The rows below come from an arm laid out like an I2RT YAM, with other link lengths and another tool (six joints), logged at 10 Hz.
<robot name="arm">
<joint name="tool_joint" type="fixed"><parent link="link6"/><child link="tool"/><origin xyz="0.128 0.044 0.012" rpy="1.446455 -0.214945 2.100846"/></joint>
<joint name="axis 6" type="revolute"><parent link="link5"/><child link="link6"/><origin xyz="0.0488 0 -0.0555"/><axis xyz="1 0 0"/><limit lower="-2.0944" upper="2.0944"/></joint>
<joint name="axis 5" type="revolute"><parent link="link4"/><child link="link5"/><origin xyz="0.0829 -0.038 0.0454"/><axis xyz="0 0 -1"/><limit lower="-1.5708" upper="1.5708"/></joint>
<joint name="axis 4" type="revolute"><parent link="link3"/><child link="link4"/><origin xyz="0.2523 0.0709 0.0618"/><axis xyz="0 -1 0"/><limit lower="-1.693" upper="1.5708"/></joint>
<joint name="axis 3" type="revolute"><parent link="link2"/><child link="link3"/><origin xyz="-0.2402 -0.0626 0"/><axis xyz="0 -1 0"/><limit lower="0" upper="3.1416"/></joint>
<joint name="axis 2" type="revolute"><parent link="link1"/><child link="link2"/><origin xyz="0.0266 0.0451 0.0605"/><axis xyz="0 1 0"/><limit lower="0" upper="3.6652"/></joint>
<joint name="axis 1" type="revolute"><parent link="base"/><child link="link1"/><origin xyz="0 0 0.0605"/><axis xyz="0 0 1"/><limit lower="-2.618" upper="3.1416"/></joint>
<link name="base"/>
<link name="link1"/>
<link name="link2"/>
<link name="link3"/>
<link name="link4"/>
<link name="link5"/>
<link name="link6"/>
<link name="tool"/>
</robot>
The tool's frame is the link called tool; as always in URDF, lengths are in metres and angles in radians.
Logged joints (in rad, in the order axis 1, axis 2, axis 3, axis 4, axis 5, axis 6), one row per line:
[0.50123, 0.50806, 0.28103, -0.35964, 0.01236, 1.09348]
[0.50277, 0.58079, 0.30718, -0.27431, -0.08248, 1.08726]
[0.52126, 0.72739, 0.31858, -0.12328, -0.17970, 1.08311]
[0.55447, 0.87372, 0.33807, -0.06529, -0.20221, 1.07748]
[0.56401, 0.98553, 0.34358, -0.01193, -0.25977, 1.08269]
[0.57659, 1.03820, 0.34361, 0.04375, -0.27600, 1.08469]
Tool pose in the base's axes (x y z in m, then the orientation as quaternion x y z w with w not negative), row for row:
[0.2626, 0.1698, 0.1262, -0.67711, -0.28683, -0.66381, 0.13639]
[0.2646, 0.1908, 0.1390, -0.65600, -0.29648, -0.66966, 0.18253]
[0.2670, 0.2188, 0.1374, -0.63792, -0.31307, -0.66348, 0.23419]
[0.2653, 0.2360, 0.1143, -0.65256, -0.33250, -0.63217, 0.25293]
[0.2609, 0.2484, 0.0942, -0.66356, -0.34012, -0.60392, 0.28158]
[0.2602, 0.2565, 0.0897, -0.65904, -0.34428, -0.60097, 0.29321]
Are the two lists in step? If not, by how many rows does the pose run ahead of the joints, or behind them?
They are in step.
